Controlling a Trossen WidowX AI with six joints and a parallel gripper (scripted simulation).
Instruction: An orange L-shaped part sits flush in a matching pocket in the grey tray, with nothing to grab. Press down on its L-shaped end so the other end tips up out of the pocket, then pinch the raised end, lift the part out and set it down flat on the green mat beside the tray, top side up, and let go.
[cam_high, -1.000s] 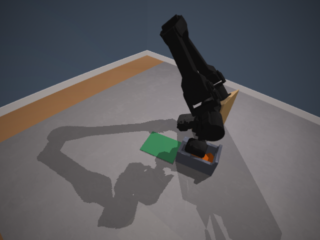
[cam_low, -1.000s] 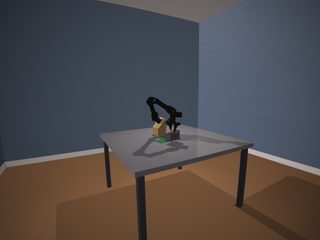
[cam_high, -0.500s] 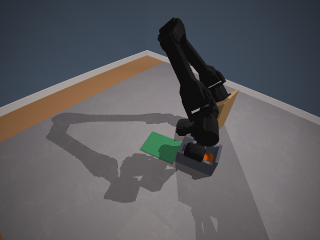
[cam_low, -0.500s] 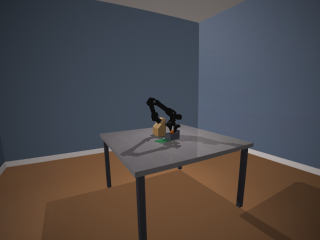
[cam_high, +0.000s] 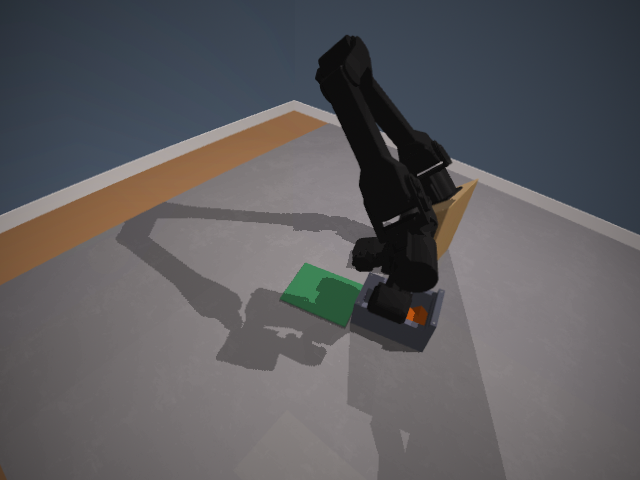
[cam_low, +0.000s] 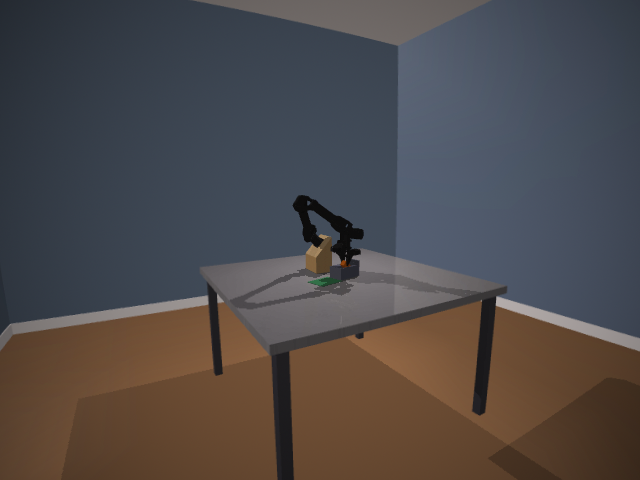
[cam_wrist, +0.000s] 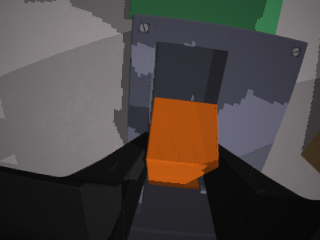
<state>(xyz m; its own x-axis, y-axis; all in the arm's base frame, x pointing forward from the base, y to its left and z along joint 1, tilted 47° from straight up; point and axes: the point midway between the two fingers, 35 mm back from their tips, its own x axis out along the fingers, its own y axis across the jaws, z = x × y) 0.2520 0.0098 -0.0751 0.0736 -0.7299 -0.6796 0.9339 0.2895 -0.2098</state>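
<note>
The green mat lies 4 cm ahead of my gripper tip, 14 cm to the right of it and 8 cm below it. The rest, counted from my gripper tip: orange L-shaped part: 3 cm behind, 3 cm to the left, 3 cm below.
</note>
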